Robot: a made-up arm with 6 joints.
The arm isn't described. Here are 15 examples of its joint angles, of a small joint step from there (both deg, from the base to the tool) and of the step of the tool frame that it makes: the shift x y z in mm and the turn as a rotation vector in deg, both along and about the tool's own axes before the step.
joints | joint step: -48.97 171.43 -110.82 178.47 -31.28 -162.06 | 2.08 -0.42 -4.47 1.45 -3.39 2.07
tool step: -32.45 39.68 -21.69 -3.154 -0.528 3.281
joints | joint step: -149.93 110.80 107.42 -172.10 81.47 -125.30 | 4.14 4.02 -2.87 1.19 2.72 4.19
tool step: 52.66 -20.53 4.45 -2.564 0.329 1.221
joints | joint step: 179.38 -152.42 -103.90 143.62 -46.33 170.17 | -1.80 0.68 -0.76 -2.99 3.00 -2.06
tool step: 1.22 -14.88 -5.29 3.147 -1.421 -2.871
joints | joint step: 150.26 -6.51 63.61 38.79 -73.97 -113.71 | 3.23 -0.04 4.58 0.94 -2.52 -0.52
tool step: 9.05 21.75 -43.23 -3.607 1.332 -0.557
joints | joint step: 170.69 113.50 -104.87 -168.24 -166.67 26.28 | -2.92 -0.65 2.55 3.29 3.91 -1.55
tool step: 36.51 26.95 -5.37 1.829 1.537 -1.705
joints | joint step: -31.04 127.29 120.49 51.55 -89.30 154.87 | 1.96 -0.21 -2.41 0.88 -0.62 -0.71
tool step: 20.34 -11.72 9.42 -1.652 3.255 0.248
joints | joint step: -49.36 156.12 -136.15 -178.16 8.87 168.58 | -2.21 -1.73 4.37 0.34 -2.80 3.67
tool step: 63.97 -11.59 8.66 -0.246 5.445 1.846
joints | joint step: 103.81 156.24 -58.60 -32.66 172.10 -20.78 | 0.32 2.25 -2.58 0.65 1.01 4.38
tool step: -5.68 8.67 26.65 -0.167 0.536 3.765
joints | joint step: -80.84 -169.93 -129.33 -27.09 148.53 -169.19 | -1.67 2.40 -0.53 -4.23 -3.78 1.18
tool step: -3.28 18.25 20.12 -2.121 1.884 5.578
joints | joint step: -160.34 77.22 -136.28 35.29 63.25 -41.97 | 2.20 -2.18 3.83 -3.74 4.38 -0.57
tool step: 23.04 -8.18 39.49 -0.679 5.767 0.605
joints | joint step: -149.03 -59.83 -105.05 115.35 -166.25 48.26 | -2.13 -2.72 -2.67 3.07 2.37 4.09
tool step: -7.12 17.91 -43.00 7.698 -1.112 0.294
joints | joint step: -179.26 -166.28 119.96 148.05 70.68 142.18 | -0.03 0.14 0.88 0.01 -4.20 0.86
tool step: 12.75 16.74 -6.73 -3.239 3.886 1.375
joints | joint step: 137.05 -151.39 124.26 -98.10 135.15 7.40 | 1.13 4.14 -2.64 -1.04 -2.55 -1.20
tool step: -52.42 -11.24 -22.68 0.823 -2.393 -2.304
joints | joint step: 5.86 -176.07 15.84 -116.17 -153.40 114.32 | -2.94 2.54 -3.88 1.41 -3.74 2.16
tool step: 6.04 -10.46 1.56 -3.759 1.478 -2.325
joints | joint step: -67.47 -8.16 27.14 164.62 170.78 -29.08 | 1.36 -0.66 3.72 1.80 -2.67 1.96
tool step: 0.33 -0.34 1.29 1.036 -5.696 -0.839
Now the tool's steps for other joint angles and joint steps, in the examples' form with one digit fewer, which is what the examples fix.
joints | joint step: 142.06 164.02 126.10 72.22 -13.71 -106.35 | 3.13 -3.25 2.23 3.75 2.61 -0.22
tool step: 26.0 -9.5 -29.0 0.24 0.97 4.50
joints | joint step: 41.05 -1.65 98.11 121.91 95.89 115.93 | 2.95 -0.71 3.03 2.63 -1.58 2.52
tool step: -25.9 1.2 10.0 0.80 2.45 5.85
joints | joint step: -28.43 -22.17 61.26 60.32 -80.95 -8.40 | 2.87 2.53 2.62 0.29 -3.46 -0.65
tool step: 40.8 -54.4 -30.6 2.72 1.17 -3.85
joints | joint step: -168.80 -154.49 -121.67 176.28 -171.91 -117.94 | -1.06 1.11 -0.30 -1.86 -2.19 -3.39
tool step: 5.0 -10.8 11.1 2.31 2.17 -1.32
